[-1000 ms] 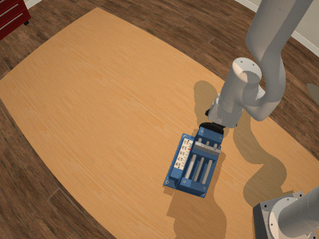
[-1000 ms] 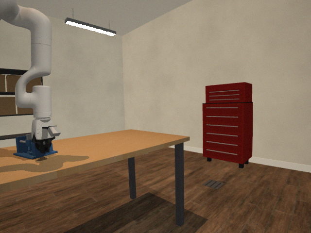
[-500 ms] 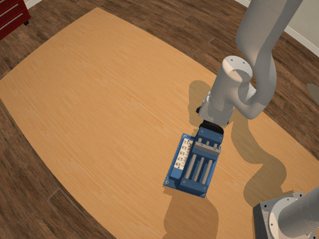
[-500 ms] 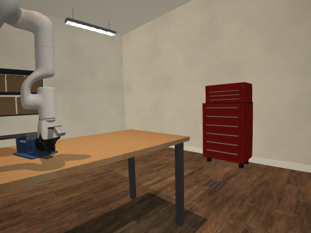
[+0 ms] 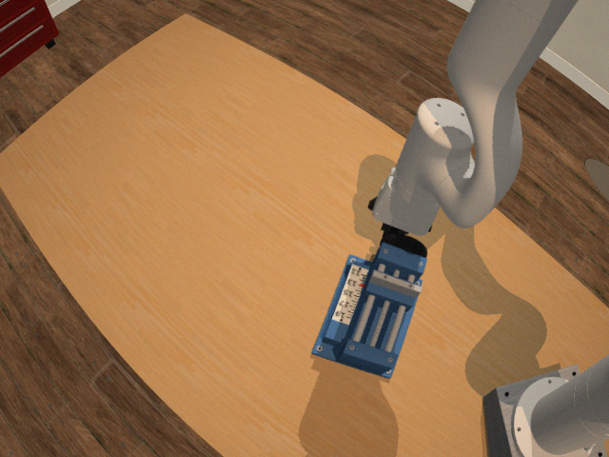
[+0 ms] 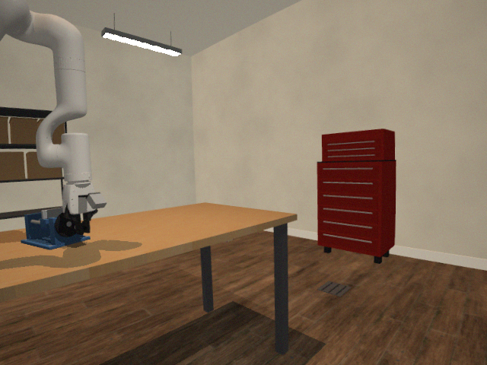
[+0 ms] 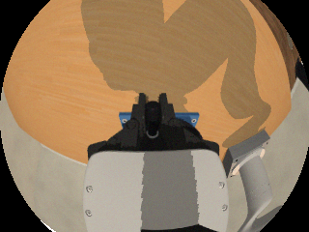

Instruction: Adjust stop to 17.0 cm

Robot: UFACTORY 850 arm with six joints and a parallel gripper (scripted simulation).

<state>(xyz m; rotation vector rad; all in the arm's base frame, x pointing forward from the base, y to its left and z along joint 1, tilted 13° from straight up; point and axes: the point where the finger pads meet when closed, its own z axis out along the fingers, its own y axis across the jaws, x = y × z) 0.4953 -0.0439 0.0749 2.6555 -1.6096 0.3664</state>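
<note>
Right now my hand is 2 cm to the right of the black handwheel and 2 cm past it. From my hand the other things lie so: grey stop bar 10 cm to the left, 7 cm behind, 3 cm above.
</note>
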